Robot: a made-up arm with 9 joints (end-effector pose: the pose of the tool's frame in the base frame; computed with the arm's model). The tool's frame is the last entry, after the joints. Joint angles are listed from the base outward.
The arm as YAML. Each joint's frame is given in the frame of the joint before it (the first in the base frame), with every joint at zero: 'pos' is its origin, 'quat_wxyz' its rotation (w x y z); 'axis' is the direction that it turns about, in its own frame. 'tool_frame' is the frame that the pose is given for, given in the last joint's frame.
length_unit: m
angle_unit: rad
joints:
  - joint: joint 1
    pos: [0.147, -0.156, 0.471]
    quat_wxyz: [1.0, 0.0, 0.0, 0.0]
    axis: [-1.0, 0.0, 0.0]
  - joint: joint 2
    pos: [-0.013, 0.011, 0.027]
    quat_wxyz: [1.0, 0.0, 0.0, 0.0]
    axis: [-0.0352, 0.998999, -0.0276]
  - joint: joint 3
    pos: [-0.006, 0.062, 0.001]
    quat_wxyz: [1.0, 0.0, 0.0, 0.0]
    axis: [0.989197, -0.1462, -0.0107]
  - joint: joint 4
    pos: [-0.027, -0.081, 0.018]
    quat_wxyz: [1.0, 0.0, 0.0, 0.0]
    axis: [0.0, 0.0, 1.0]
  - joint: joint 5
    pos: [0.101, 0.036, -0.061]
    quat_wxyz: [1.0, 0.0, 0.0, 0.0]
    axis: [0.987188, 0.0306, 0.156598]
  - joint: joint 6
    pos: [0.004, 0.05, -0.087]
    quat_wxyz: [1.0, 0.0, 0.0, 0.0]
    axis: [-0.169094, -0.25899, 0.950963]
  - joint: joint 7
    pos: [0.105, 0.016, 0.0]
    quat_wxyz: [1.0, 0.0, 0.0, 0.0]
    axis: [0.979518, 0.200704, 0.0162]
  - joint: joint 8
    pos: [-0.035, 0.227, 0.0]
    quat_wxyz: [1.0, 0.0, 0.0, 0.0]
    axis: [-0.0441, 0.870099, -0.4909]
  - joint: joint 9
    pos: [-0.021, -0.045, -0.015]
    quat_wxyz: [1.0, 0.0, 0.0, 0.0]
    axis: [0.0, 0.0, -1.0]
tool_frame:
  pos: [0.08, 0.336, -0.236]
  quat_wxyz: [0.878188, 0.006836, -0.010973, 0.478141]
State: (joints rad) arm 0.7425 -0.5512 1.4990 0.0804 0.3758 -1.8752 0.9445 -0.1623 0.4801
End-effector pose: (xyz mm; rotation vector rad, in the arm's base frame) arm 758.1 122.2 383.3 1.8879 0.3270 -0.7555
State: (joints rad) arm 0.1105 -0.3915 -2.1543 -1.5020 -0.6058 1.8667 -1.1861 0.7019 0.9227
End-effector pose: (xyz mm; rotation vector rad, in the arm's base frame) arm 130.5 -208.0 1198.0 2.3718 -0.4352 0.4857
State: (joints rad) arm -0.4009 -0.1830 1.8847 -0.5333 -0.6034 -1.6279 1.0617 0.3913 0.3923
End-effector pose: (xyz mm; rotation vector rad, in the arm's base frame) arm 683.4 68.2 178.8 -2.3829 -0.8135 1.6401
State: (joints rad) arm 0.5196 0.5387 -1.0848 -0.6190 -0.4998 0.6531 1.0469 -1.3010 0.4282
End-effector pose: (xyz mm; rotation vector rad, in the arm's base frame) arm 246.5 -183.0 -99.2 -0.7697 0.3860 1.2745
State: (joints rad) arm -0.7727 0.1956 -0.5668 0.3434 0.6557 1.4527 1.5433 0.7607 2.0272
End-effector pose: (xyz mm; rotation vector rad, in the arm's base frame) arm -168.1 -62.3 376.8 -0.0627 1.0918 1.4557
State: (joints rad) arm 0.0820 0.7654 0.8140 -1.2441 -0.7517 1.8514 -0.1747 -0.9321 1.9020
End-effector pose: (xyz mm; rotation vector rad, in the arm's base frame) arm 211.1 326.2 104.5 0.5835 0.2863 -0.0437
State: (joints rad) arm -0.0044 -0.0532 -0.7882 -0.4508 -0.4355 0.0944 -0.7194 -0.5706 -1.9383
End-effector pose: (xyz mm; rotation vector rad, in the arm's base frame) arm 32.0 -619.1 486.8 0.2955 -2.4685 -1.7312
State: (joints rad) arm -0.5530 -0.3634 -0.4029 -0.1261 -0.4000 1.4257 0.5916 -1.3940 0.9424
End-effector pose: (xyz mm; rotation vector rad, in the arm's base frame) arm -68.4 401.7 477.5 0.6139 -1.0732 1.6635
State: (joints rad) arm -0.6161 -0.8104 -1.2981 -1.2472 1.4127 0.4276 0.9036 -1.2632 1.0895
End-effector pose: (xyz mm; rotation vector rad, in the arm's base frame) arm -282.9 -81.2 1048.9 0.5621 -2.9313 0.3057
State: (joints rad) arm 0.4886 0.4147 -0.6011 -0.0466 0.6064 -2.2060 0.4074 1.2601 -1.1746
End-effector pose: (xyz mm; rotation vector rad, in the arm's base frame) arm 682.1 -445.2 445.6 0.7348 -0.6834 -0.7780
